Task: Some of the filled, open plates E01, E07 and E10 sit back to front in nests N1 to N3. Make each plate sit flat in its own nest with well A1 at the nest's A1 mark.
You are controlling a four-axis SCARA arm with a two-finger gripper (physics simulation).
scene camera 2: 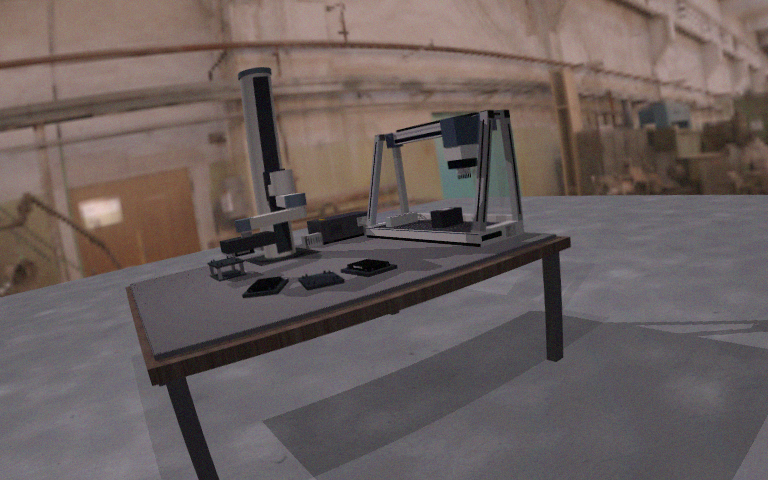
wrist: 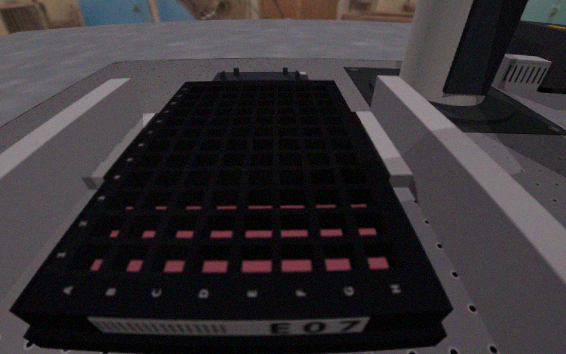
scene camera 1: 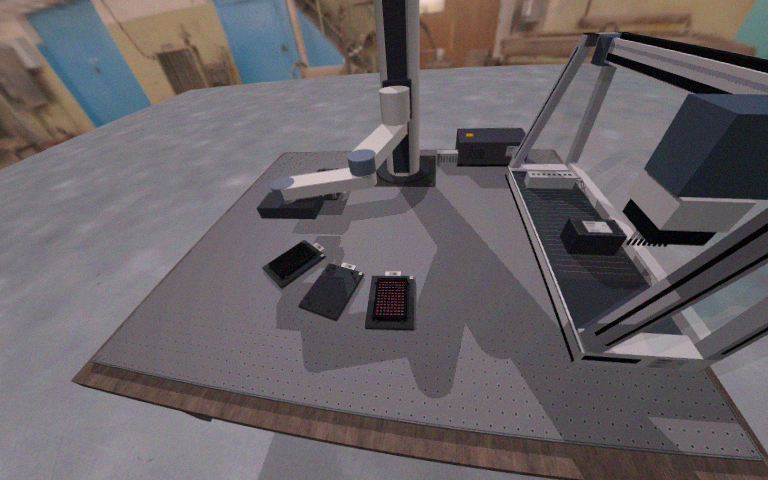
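Observation:
My gripper (wrist: 254,98) is shut on the long sides of plate E07 (wrist: 276,301). The plate looks level, with pink in its near wells and its E07 label toward the camera. Letter A is at the left and H at the right. In the scene views the fingers and this plate are mostly hidden below the dark gripper head (scene camera 1: 289,207) (scene camera 2: 244,243). The middle nest (scene camera 1: 331,295) (scene camera 2: 321,279) is bare. A dark plate (scene camera 1: 294,262) (scene camera 2: 266,285) sits in the left nest, and a plate with pink wells (scene camera 1: 390,300) (scene camera 2: 369,264) sits in the right nest. Their labels are unreadable.
A small raised stand with pegs (scene camera 2: 226,262) (wrist: 260,76) is close to the gripper. The arm's column (scene camera 1: 399,101) (scene camera 2: 259,135) rises behind. A dark box (scene camera 1: 489,148) stands right of it. A gantry frame (scene camera 1: 546,271) (scene camera 2: 424,236) occupies the table's right side.

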